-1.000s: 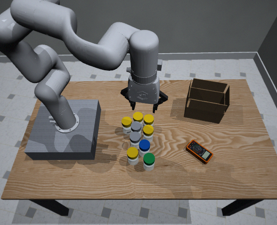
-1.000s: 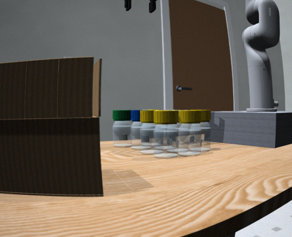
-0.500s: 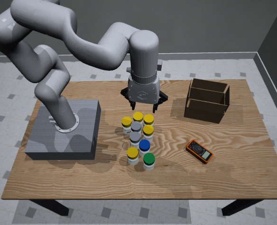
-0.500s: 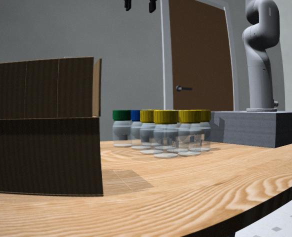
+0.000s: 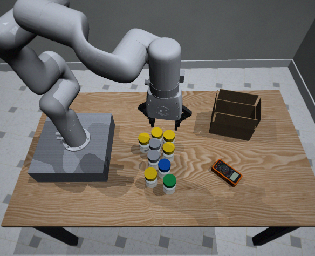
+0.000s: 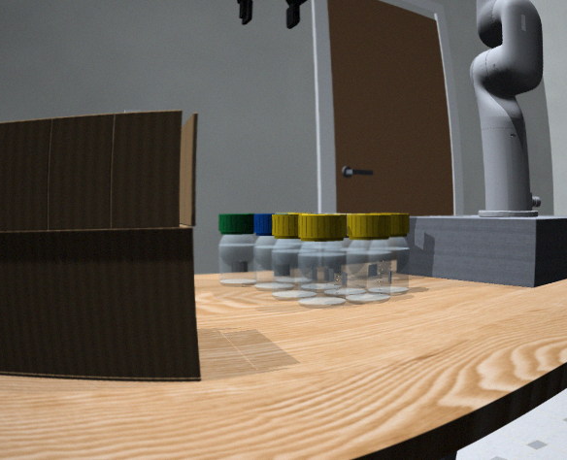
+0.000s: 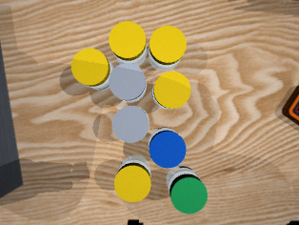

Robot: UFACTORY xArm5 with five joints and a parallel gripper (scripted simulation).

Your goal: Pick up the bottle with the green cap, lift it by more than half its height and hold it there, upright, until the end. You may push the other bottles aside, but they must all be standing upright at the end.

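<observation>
The green-capped bottle is 370 mm below my hand, 60 mm to the right of it and 20 mm ahead of it. Round my hand: blue-capped bottle 370 mm below, 10 mm to the left; then orange multimeter 400 mm below, 280 mm ahead, 20 mm to the left.
</observation>
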